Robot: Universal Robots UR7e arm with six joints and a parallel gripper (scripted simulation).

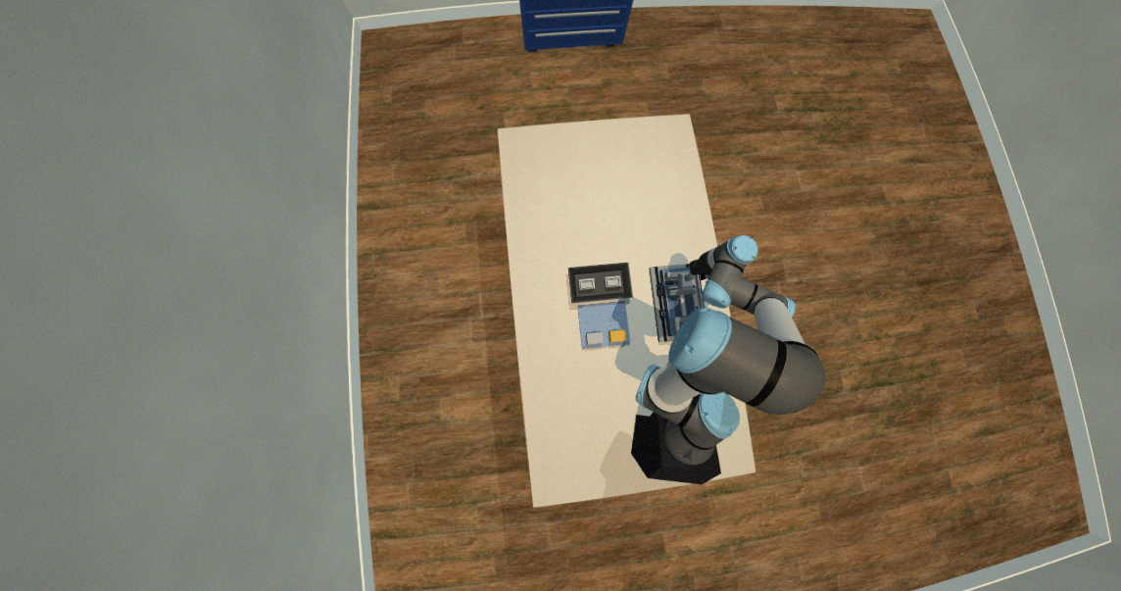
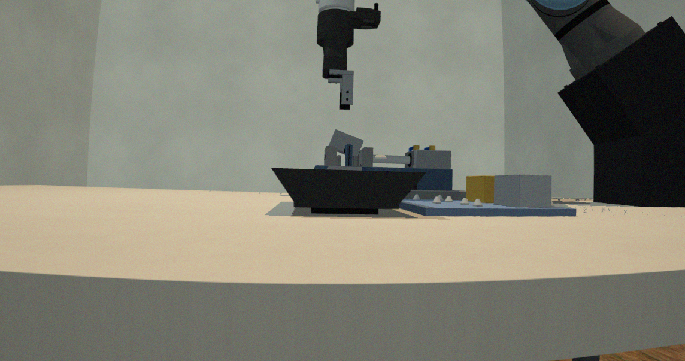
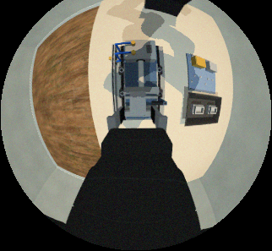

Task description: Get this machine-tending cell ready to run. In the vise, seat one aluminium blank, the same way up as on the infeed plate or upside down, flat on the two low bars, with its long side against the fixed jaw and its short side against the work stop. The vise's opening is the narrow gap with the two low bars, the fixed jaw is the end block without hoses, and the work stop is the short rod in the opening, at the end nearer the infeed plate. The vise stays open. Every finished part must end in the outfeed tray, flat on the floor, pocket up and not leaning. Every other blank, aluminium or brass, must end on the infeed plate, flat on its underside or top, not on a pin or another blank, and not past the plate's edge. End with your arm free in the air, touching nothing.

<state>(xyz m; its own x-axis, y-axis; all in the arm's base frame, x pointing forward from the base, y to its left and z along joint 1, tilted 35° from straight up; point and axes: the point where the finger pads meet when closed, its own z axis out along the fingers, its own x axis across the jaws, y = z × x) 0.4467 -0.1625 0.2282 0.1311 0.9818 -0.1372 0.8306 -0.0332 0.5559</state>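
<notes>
My hand is 160 mm above the vise, 70 mm past it and 20 mm to the right of it. Also, from my hand: hose end block 160 mm behind, 120 mm below, 40 mm to the left; then brass blank 290 mm to the left, 170 mm below, 140 mm behind.
</notes>
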